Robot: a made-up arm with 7 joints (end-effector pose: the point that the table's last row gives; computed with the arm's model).
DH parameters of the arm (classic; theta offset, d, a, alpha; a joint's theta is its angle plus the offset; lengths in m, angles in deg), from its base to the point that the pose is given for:
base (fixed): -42.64 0 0.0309 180
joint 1: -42.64 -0.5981 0.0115 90
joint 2: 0 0.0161 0.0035 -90
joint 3: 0 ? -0.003 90
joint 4: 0 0.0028 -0.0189 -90
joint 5: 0 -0.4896 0.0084 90
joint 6: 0 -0.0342 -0.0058 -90
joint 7: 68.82 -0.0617 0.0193 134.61
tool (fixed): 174.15 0.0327 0 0
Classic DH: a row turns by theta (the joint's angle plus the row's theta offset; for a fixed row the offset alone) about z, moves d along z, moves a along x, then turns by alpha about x.
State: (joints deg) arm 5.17 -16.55 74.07 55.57 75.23 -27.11 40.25
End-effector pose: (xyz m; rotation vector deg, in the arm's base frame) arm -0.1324 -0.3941 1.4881 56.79 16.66 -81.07
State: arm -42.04 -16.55 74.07 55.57 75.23 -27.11 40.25
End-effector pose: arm 0.1912 -0.3883 1.4881 42.13 35.29 -37.87
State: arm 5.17 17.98 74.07 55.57 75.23 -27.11 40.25
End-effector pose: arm 0.3933 -0.4417 1.4064 33.56 44.20 -96.82
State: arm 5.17 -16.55 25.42 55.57 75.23 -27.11 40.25
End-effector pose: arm 0.1362 -0.1887 1.5621 31.58 26.53 -39.68
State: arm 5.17 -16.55 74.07 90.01 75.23 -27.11 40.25
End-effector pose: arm -0.0194 -0.5457 1.2047 74.92 50.02 -72.34
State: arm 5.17 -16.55 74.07 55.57 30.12 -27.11 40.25
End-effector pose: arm -0.1713 -0.4116 1.4643 69.04 2.46 -36.23
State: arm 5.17 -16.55 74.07 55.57 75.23 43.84 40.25
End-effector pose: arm -0.2110 -0.4053 1.4291 128.42 -7.61 -93.40
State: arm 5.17 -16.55 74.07 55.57 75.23 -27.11 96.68
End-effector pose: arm -0.1120 -0.3746 1.4928 22.59 3.06 -132.65
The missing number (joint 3, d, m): -0.5009
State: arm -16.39 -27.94 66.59 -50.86 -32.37 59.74 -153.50
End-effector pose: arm -0.5891 0.2155 1.3198 27.41 -58.12 -121.89
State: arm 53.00 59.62 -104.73 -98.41 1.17 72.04 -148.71
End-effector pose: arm -0.0801 -0.7311 0.7114 92.40 31.46 -80.89
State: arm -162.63 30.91 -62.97 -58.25 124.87 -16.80 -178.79
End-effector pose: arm -0.0383 0.4074 1.4107 16.79 25.26 -1.45
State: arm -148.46 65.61 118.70 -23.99 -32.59 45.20 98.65
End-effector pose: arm -0.9139 0.3420 0.9622 -38.58 4.43 35.63
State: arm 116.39 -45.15 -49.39 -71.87 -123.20 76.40 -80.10
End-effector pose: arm 0.0509 0.7280 0.7456 -88.79 -133.95 21.38
